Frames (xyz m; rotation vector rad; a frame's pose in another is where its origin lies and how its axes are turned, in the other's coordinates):
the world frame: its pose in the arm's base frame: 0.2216 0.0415 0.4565 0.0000 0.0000 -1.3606
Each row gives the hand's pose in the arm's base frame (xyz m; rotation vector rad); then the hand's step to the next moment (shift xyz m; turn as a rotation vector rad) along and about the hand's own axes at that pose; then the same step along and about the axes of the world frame.
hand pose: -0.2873 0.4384 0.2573 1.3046 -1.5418 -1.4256
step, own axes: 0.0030 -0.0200 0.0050 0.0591 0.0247 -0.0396
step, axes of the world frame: -0.0007 -0.0008 -0.0208 0.0719 -0.0008 0.0223
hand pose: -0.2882 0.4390 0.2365 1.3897 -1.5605 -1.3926
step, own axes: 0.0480 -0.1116 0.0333 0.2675 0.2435 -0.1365
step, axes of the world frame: 0.0208 -0.0146 -0.1234 0.3110 -0.0807 0.2151
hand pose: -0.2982 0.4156 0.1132 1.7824 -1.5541 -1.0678
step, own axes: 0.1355 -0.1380 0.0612 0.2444 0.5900 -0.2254
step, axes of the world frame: 0.1037 0.0059 -0.1742 0.3373 -0.2053 0.5502
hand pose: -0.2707 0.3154 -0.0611 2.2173 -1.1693 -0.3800
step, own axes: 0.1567 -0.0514 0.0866 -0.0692 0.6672 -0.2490
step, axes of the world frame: 0.1520 0.0489 -0.0960 0.0646 -0.3696 0.6093
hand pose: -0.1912 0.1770 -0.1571 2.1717 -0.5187 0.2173
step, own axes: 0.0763 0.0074 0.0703 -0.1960 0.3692 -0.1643
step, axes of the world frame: 0.0931 0.0448 -0.0120 -0.0586 -0.3284 0.3007
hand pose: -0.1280 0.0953 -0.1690 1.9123 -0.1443 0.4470
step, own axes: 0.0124 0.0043 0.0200 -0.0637 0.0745 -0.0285
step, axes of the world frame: 0.0213 0.0107 0.0021 -0.0094 -0.0884 0.0502
